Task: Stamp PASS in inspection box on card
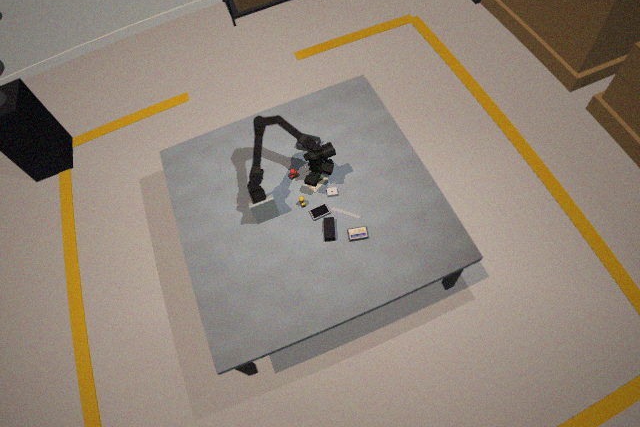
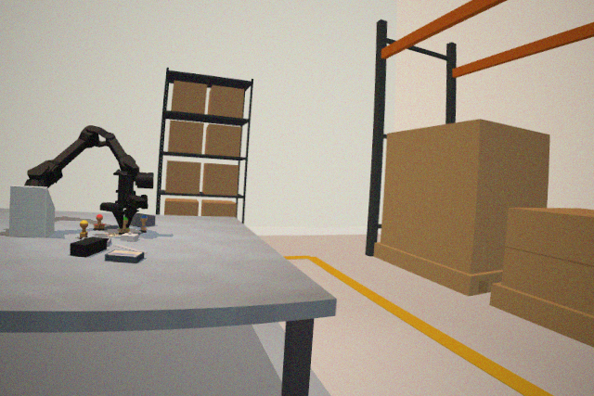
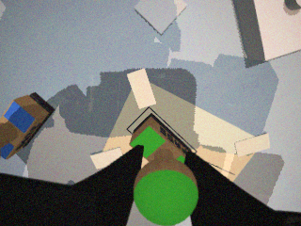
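My gripper tip is right at the green-knobbed stamp. The rest, counted from my gripper tip: red stamp 110 mm behind, 70 mm to the left; blue-knobbed stamp 80 mm to the left, 60 mm ahead; card 30 mm below, 10 mm behind.
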